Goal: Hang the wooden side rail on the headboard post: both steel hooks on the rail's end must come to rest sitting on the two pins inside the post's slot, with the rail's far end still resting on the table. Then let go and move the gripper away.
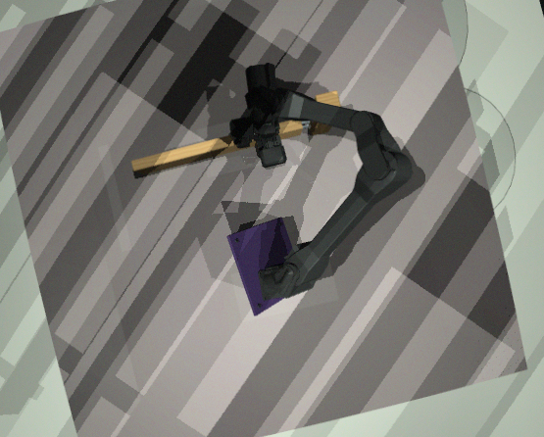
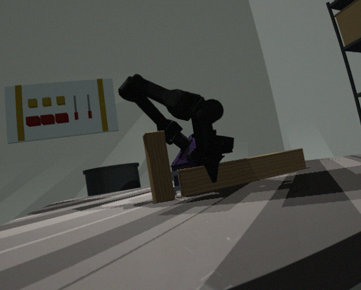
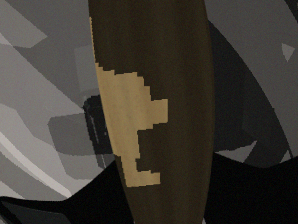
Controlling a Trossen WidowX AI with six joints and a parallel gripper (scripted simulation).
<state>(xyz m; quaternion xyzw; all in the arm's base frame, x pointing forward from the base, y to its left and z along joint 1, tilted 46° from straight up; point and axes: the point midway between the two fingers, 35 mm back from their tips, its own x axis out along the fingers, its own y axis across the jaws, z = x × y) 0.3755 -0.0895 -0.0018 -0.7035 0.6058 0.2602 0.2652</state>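
Now: gripper tip 14 cm to the left of the headboard post, 7 cm below it and 1 cm short of it.
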